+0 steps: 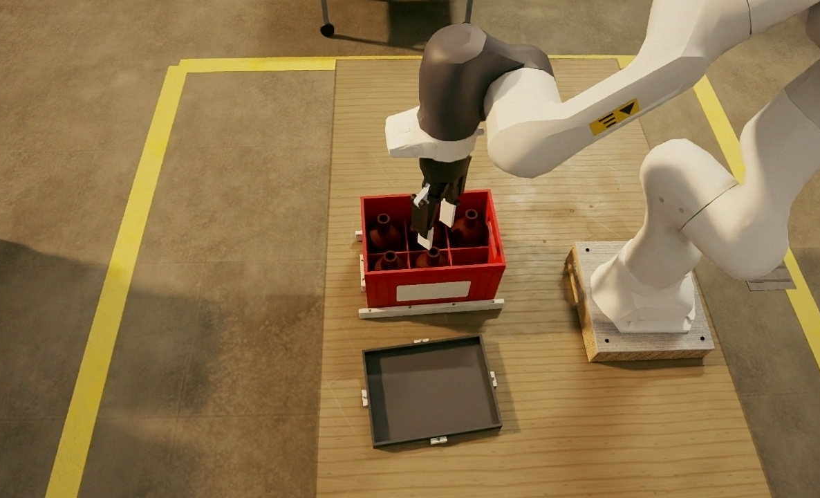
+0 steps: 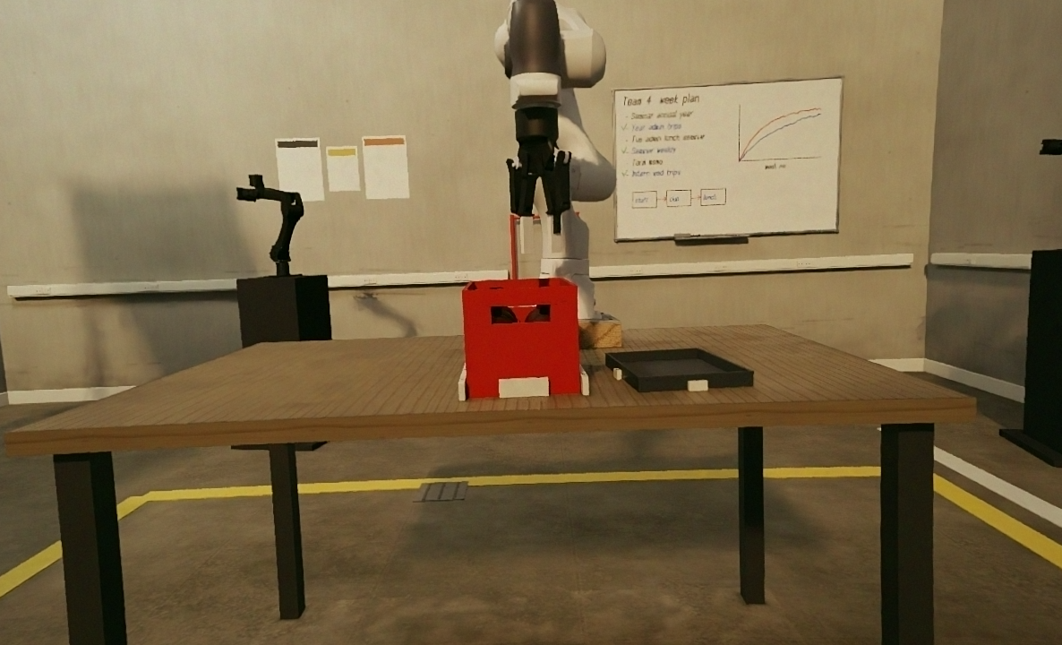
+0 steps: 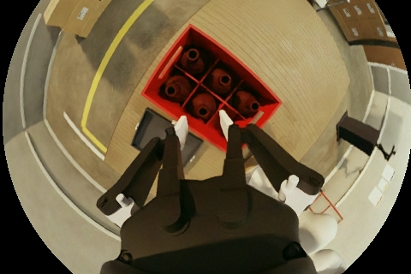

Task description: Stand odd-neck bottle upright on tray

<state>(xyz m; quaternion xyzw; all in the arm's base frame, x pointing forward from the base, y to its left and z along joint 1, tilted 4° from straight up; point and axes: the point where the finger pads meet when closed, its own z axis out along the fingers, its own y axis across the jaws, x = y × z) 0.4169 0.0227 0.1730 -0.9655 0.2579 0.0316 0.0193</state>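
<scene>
Now: the glass bottle 170 mm below my hand. Also, from my hand: crate: 170 mm below, 40 mm to the right, 10 mm ahead; then dark tray: 250 mm below, 230 mm to the left, 30 mm behind.
</scene>
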